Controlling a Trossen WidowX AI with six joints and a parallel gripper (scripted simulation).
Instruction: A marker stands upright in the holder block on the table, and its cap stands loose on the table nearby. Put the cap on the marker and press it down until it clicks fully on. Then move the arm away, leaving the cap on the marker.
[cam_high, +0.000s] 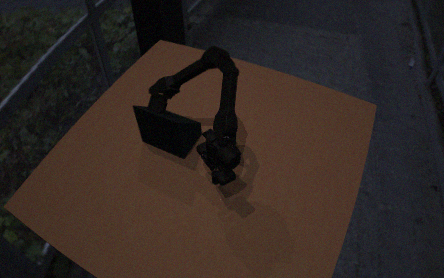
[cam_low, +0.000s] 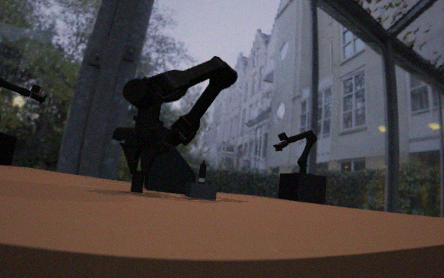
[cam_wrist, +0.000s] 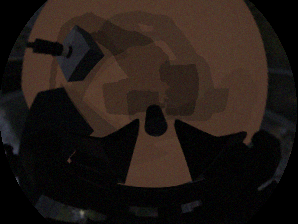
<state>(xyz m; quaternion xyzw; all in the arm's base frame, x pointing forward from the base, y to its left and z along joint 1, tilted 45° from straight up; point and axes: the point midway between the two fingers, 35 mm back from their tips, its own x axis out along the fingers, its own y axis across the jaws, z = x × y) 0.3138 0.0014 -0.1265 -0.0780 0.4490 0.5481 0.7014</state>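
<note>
My gripper tip is 10 mm above the dark cap. The rest, counted from my gripper tip: holder block 60 mm behind, 180 mm to the left, 20 mm below.
</note>
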